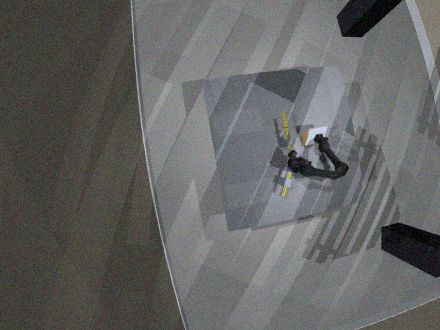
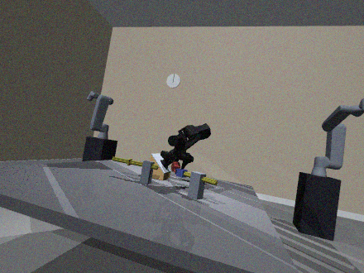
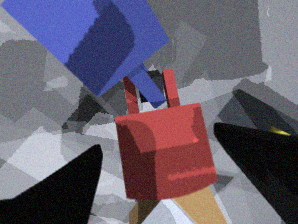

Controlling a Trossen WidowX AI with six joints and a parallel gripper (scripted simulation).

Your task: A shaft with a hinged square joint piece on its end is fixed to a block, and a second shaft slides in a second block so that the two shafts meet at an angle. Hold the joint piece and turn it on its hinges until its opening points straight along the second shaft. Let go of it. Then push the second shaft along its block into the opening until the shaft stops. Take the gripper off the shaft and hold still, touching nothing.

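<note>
My gripper tip is now 1 cm short of the red joint piece, 1 cm to the right of it and 2 cm below it.
</note>
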